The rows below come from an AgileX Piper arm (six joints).
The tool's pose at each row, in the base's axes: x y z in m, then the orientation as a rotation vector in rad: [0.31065, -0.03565, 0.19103, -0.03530, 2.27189, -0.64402]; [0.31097, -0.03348, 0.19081, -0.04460, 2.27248, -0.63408]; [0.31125, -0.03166, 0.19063, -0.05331, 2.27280, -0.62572]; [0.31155, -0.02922, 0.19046, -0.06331, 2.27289, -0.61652]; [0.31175, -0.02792, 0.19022, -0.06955, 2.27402, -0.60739]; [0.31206, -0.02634, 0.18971, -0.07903, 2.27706, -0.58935]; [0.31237, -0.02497, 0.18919, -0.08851, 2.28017, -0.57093]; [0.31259, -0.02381, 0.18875, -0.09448, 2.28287, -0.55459]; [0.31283, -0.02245, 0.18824, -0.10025, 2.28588, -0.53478]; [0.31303, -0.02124, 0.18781, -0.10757, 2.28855, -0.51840]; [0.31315, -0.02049, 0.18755, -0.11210, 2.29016, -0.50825]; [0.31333, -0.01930, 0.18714, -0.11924, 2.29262, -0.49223]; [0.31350, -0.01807, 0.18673, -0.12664, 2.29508, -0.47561]
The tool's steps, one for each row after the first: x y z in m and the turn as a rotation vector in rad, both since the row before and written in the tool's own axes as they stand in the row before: [-0.00055, 0.00205, -0.00060, -0.00980, -0.00310, -0.00314]; [-0.00048, 0.00172, -0.00048, -0.00848, -0.00289, -0.00325]; [-0.00065, 0.00227, -0.00072, -0.00941, -0.00346, -0.00384]; [-0.00028, 0.00128, -0.00026, -0.00845, -0.00177, -0.00140]; [-0.00024, 0.00167, -0.00012, -0.01602, -0.00215, -0.00090]; [-0.00019, 0.00149, -0.00001, -0.01631, -0.00204, -0.00081]; [-0.00013, 0.00125, -0.00001, -0.01373, -0.00140, 0.00099]; [-0.00014, 0.00147, -0.00001, -0.01616, -0.00162, 0.00225]; [-0.00013, 0.00129, -0.00001, -0.01418, -0.00141, 0.00000]; [-0.00008, 0.00080, 0.00000, -0.00878, -0.00087, 0.00000]; [-0.00013, 0.00127, 0.00000, -0.01385, -0.00138, 0.00000]; [-0.00013, 0.00130, -0.00001, -0.01436, -0.00142, -0.00001]
